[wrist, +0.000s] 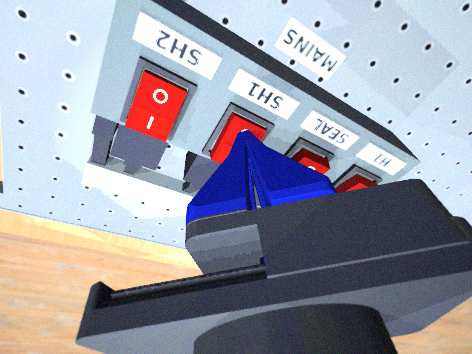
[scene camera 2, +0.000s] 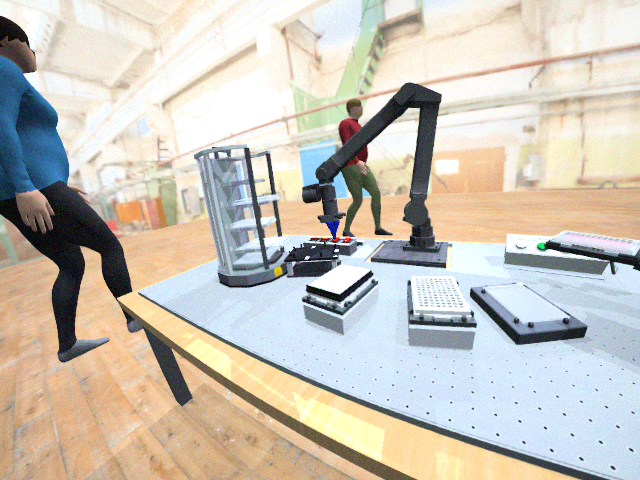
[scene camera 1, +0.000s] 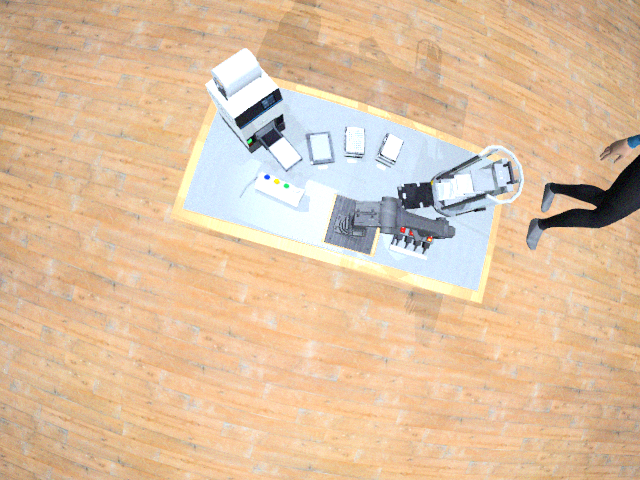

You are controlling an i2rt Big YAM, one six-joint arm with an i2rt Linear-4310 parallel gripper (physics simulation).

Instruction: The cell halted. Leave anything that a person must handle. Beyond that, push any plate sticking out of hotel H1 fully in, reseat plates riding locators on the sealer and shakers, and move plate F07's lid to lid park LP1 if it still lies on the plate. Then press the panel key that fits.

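Frame: origin at the arm's base, x down, y ahead, z right, level; metres.
Seen in the pictures: gripper, fingertip midpoint: [wrist: 244,139] [scene camera 2: 334,239] [scene camera 1: 412,231]; arm's base, link origin: [scene camera 2: 422,248] [scene camera 1: 346,226].
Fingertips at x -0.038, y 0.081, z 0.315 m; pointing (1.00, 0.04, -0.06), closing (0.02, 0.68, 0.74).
Observation:
Pixels of each thing's middle, then the offset from my fingertips to it. "*": a spot on its surface instead.
- SH1 rocker, surface spot: [wrist: 225,145] * dz -0.008, dx -0.002, dy -0.008 m
- MAINS switch box, body centre: [wrist: 241,172] [scene camera 2: 334,241] [scene camera 1: 413,240] dz +0.025, dx +0.023, dy -0.038 m
- SH2 rocker, body centre: [wrist: 156,107] dz -0.051, dx +0.003, dy -0.008 m
- SEAL rocker, body centre: [wrist: 300,171] dz +0.049, dx +0.003, dy -0.004 m
- H1 rocker, body centre: [wrist: 351,193] dz +0.099, dx +0.003, dy -0.003 m
- Hotel H1, body centre: [scene camera 2: 245,211] [scene camera 1: 472,185] dz +0.163, dx -0.160, dy +0.270 m
- white-topped plate, body centre: [scene camera 2: 341,279] [scene camera 1: 392,147] dz -0.229, dx -0.026, dy +0.357 m
- white well plate, body centre: [scene camera 2: 436,294] [scene camera 1: 355,139] dz -0.412, dx -0.013, dy +0.331 m
- sealer, surface spot: [scene camera 1: 248,103] * dz -0.868, dx -0.280, dy +0.202 m
- key panel, body centre: [scene camera 2: 551,253] [scene camera 1: 279,189] dz -0.675, dx +0.008, dy -0.023 m
- black nest, body centre: [scene camera 2: 314,258] [scene camera 1: 416,195] dz -0.029, dx +0.012, dy +0.181 m
My gripper [scene camera 2: 334,238] [wrist: 244,139] is shut and empty, its blue tips at the SH1 rocker [wrist: 225,145] on the MAINS switch box [wrist: 111,82] [scene camera 2: 349,250]. The fingers hide part of that rocker; contact is unclear. The SH2 rocker [wrist: 157,102], SEAL rocker [wrist: 311,161] and H1 rocker [wrist: 356,184] are red; SEAL and H1 are partly hidden. Hotel H1 [scene camera 1: 485,179] [scene camera 2: 255,206] holds several plates. Two raised blocks carry a white-topped plate [scene camera 1: 392,146] [scene camera 2: 340,280] and a white well plate [scene camera 1: 355,140] [scene camera 2: 439,294]; seating is unclear. A plate [scene camera 1: 284,153] [scene camera 2: 594,242] lies on the sealer's tray.
The sealer [scene camera 1: 248,103] stands at the far left of the overhead view. The key panel [scene camera 1: 278,191] [scene camera 2: 553,261] has blue, yellow, green and white keys. A dark frame [scene camera 1: 310,149] [scene camera 2: 498,310] and black nest [scene camera 1: 413,195] [scene camera 2: 312,253] are on the table. A blue-shirted person [scene camera 2: 33,139] stands near the hotel end.

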